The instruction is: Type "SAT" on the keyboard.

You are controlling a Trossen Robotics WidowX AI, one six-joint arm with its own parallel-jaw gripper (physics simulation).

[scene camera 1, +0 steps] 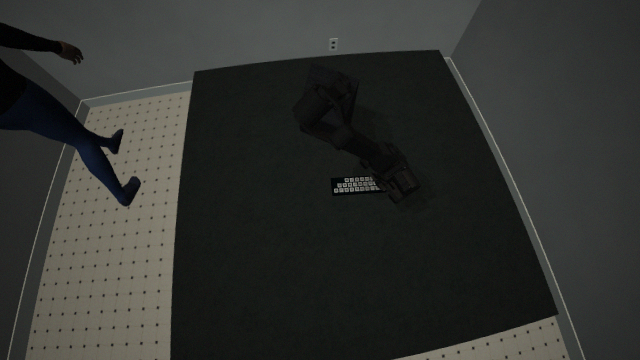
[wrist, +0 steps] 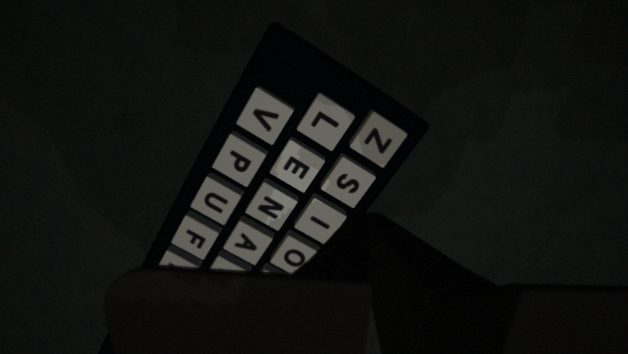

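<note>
The keyboard is a dark board with several white letter keys, lying flat; in the scene view its right end is hidden under the arm. In the wrist view the S key and the A key show whole; S is in the right row between Z and I, A in the middle row below N. I cannot make out a T key. My gripper is shut and empty. Its dark fingers cover the lower part of the keyboard in the wrist view. Whether a fingertip touches a key is too dark to tell.
The dark arm reaches from its base over the right end of the keyboard. The dark table top ends at the left above a tiled floor. A person in blue trousers is at the far left. An outlet is on the back wall.
</note>
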